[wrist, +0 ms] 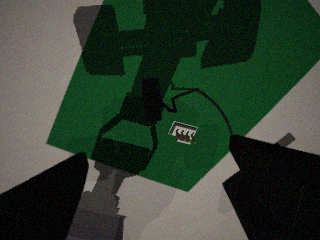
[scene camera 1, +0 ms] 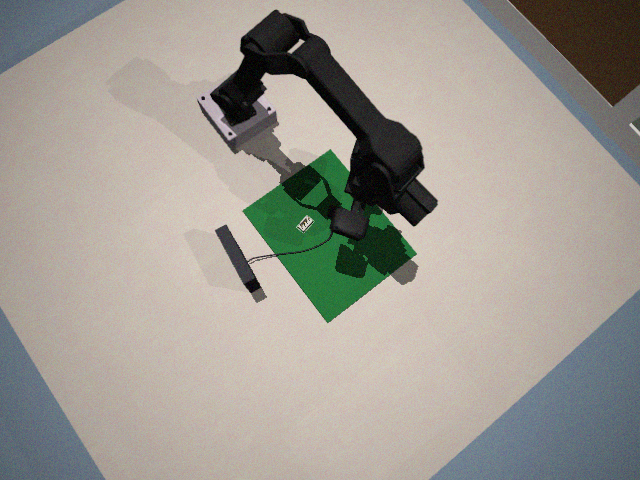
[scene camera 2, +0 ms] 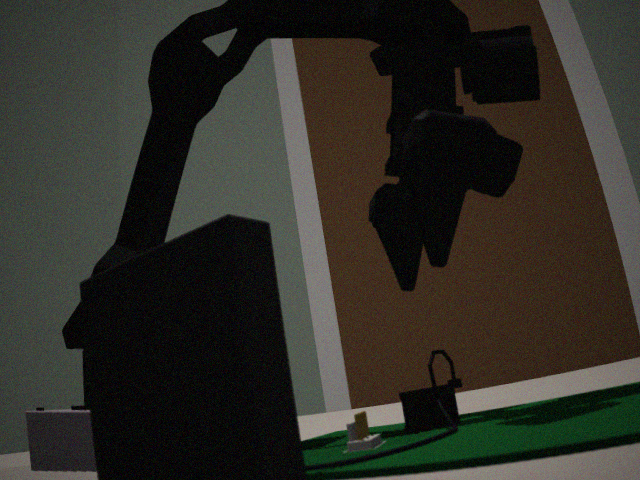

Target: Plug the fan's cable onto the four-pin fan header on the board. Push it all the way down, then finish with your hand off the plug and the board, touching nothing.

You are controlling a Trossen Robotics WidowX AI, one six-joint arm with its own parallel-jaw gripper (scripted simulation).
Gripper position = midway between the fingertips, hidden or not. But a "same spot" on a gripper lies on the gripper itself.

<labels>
My gripper shows in the wrist view (159, 150), in scene camera 1 and in scene camera 2. One and the same spot on my gripper: (scene camera 1: 354, 159) is (scene camera 2: 385, 214).
</labels>
